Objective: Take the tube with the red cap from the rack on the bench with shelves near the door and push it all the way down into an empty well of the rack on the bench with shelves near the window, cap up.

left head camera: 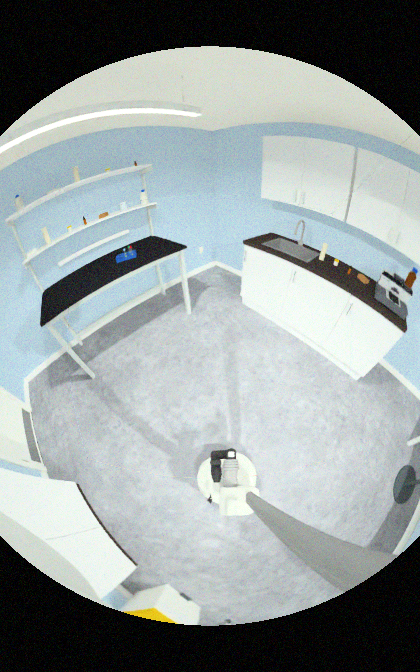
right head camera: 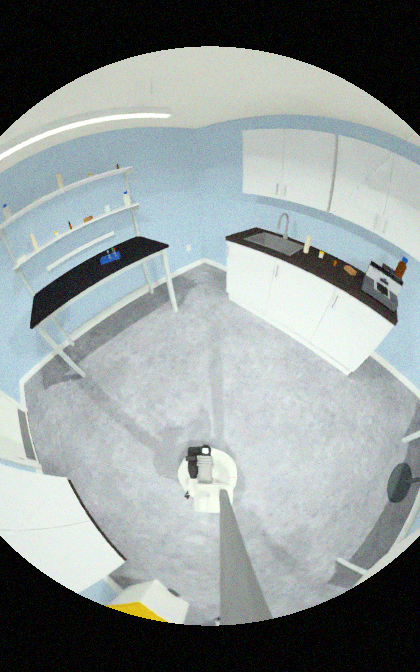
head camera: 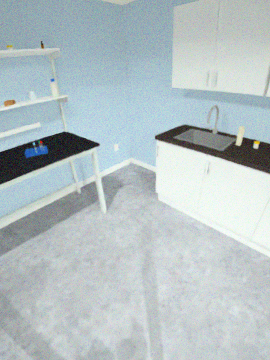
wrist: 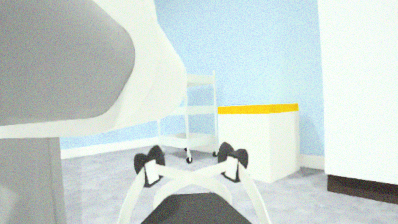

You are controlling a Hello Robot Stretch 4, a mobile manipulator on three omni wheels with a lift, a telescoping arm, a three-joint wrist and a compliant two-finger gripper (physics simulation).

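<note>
A blue rack stands on the black-topped bench with shelves at the left. Several small tubes stand in it. A red cap shows near the rack's right side; which wells are empty is too small to tell. Neither a door nor a window shows clearly beside this bench. My gripper is open and empty in the wrist view, above the floor and far from the bench. A second tube rack does not show.
A counter with a sink stands at the right. In the wrist view are a white cart, a white bin with a yellow lid and a tall white cabinet. A dark round stool seat is at the right edge.
</note>
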